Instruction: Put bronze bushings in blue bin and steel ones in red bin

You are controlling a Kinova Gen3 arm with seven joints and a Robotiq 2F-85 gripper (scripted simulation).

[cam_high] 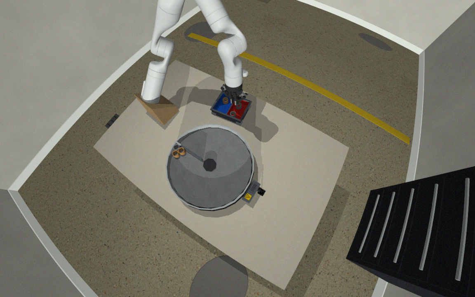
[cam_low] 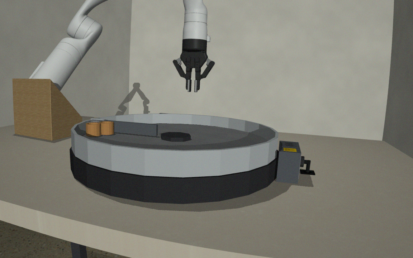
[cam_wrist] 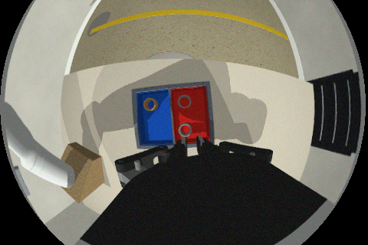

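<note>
Now: the grey turntable 32 cm to the right of my hand, 10 cm below it and 4 cm ahead of it.
</note>
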